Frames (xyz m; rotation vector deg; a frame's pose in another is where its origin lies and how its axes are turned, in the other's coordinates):
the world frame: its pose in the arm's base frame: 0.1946 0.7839 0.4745 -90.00 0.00 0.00
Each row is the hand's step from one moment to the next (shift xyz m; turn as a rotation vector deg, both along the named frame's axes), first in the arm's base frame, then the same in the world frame.
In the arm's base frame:
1: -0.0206 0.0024 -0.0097 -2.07 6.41 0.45
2: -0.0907 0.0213 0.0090 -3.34 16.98 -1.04
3: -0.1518 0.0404 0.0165 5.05 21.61 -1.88
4: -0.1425 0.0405 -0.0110 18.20 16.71 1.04
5: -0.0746 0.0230 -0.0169 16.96 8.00 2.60
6: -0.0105 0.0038 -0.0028 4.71 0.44 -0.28
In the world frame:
1: -0.0206 0.0097 0.0024 -2.07 -0.45 6.41
2: -0.0907 -0.0090 0.0213 -3.34 1.04 16.98
3: -0.1518 -0.0165 0.0404 5.05 1.88 21.61
4: -0.1425 0.0110 0.0405 18.20 -1.04 16.71
5: -0.0746 0.0169 0.0230 16.96 -2.60 8.00
6: -0.0105 0.0028 0.0038 4.71 0.28 0.44

